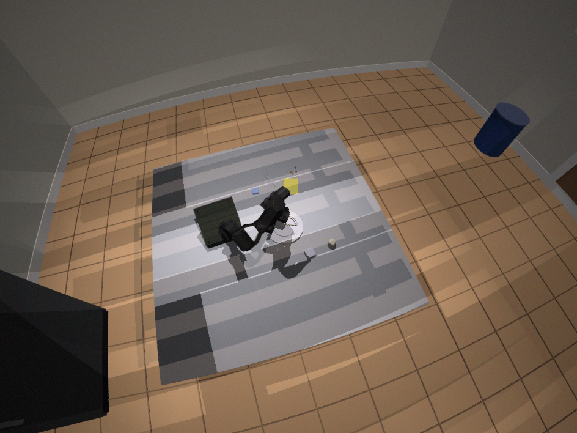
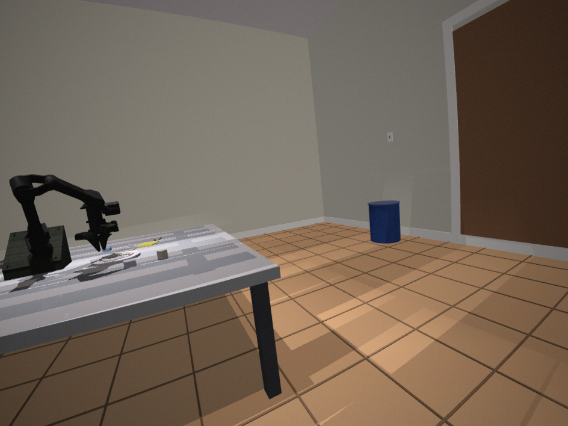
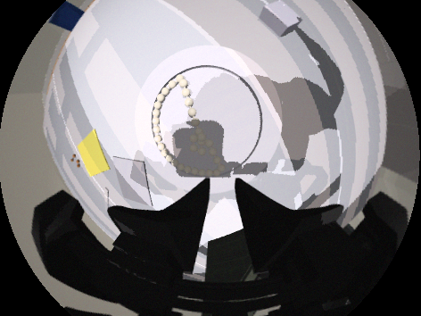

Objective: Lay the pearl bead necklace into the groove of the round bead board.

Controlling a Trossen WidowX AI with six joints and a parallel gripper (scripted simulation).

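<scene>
The round bead board lies 60 mm ahead of my gripper tip, 40 mm below it and 20 mm to the right of it. From my gripper tip the other things lie so: grey card 160 mm to the left, 70 mm ahead, 50 mm below; then blue block 270 mm to the left, 40 mm below, 20 mm behind; then white block 210 mm to the right, 120 mm ahead, 40 mm below.
</scene>
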